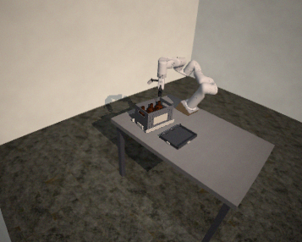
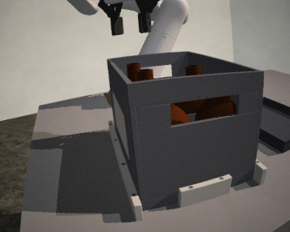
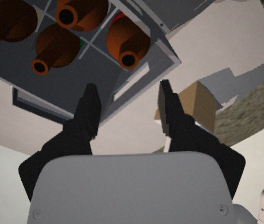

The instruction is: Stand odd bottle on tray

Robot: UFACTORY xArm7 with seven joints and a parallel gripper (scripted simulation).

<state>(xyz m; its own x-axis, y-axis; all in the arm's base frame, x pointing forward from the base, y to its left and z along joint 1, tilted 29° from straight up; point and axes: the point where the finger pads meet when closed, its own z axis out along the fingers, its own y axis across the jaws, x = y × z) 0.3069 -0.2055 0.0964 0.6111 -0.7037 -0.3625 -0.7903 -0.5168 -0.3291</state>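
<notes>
My gripper is now 15 cm above the glass bottle. From my hand the other things lie so: dark flat tray 32 cm to the left, 23 cm below, 9 cm ahead; then dark grey crate 16 cm below, 10 cm ahead, 3 cm to the left.
</notes>
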